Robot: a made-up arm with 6 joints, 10 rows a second.
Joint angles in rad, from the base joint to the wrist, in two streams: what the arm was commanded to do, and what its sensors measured. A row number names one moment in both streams.
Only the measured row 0 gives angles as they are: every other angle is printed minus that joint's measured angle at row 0.
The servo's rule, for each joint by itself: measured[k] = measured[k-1] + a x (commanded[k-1-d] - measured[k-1]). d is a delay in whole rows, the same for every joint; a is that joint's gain. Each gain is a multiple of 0.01, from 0.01 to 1. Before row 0 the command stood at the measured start. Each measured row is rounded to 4 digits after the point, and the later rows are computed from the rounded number. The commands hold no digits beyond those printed.
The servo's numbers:
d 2
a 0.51 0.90 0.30 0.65 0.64 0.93
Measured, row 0:
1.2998, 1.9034, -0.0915, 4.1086, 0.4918, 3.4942
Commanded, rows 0 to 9:
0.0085, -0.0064, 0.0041, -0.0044, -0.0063, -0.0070
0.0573, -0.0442, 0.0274, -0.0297, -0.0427, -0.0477
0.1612, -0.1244, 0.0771, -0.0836, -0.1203, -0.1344
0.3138, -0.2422, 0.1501, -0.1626, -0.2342, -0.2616
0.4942, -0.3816, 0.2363, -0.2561, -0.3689, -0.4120
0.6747, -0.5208, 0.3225, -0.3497, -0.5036, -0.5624
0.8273, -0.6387, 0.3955, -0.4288, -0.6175, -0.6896
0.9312, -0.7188, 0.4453, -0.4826, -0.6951, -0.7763
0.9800, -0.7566, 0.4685, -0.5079, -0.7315, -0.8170
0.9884, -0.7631, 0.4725, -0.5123, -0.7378, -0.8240
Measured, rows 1 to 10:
0.0000, 0.0000, 0.0000, 0.0000, 0.0000, 0.0000
0.0000, 0.0000, 0.0000, 0.0000, 0.0000, 0.0000
0.0043, -0.0058, 0.0012, -0.0029, -0.0040, -0.0065
0.0313, -0.0404, 0.0091, -0.0203, -0.0288, -0.0448
0.0975, -0.1160, 0.0295, -0.0614, -0.0874, -0.1281
0.2078, -0.2296, 0.0657, -0.1272, -0.1814, -0.2523
0.3539, -0.3664, 0.1169, -0.2110, -0.3014, -0.4008
0.5175, -0.5054, 0.1786, -0.3012, -0.4308, -0.5511
0.6755, -0.6254, 0.2437, -0.3841, -0.5503, -0.6799
0.8059, -0.7095, 0.3042, -0.4481, -0.6430, -0.7696

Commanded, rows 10 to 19:
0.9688, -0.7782, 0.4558, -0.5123, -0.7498, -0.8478
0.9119, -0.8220, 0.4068, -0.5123, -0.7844, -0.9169
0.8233, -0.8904, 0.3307, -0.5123, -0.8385, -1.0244
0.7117, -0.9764, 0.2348, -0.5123, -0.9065, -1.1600
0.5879, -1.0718, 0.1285, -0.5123, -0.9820, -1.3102
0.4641, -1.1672, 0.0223, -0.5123, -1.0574, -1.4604
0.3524, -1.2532, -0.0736, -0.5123, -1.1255, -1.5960
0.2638, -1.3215, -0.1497, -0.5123, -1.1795, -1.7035
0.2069, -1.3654, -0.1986, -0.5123, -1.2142, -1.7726
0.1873, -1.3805, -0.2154, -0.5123, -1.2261, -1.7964
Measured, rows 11 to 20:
0.8947, -0.7519, 0.3535, -0.4870, -0.6996, -0.8137
0.9425, -0.7620, 0.3892, -0.5034, -0.7240, -0.8233
0.9559, -0.7766, 0.4092, -0.5092, -0.7405, -0.8461
0.9335, -0.8175, 0.4085, -0.5112, -0.7686, -0.9119
0.8773, -0.8831, 0.3852, -0.5119, -0.8133, -1.0165
0.7928, -0.9671, 0.3401, -0.5122, -0.8729, -1.1500
0.6883, -1.0613, 0.2766, -0.5123, -0.9427, -1.2990
0.5740, -1.1566, 0.2003, -0.5123, -1.0161, -1.4491
0.4610, -1.2435, 0.1181, -0.5123, -1.0861, -1.5857
0.3604, -1.3137, 0.0378, -0.5123, -1.1459, -1.6953

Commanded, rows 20 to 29:
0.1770, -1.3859, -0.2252, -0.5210, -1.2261, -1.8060
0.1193, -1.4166, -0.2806, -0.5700, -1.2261, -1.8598
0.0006, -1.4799, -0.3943, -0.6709, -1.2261, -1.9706
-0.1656, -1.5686, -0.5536, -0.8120, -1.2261, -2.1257
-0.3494, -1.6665, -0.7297, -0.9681, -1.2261, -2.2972
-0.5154, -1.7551, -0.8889, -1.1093, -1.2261, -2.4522
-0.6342, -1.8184, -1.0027, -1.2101, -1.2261, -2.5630
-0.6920, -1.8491, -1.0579, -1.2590, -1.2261, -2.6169
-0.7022, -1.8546, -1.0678, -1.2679, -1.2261, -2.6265
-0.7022, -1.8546, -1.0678, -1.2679, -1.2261, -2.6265
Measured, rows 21 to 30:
0.2821, -1.3602, -0.0331, -0.5123, -1.1896, -1.7672
0.2338, -1.3785, -0.0878, -0.5123, -1.2130, -1.7944
0.2048, -1.3852, -0.1290, -0.5180, -1.2214, -1.8052
0.1612, -1.4135, -0.1745, -0.5518, -1.2244, -1.8560
0.0793, -1.4733, -0.2404, -0.6292, -1.2255, -1.9626
-0.0456, -1.5591, -0.3344, -0.7480, -1.2259, -2.1143
-0.2005, -1.6558, -0.4530, -0.8911, -1.2260, -2.2844
-0.3611, -1.7452, -0.5838, -1.0329, -1.2261, -2.4405
-0.5004, -1.8111, -0.7095, -1.1481, -1.2261, -2.5544
-0.5981, -1.8453, -0.8140, -1.2202, -1.2261, -2.6125

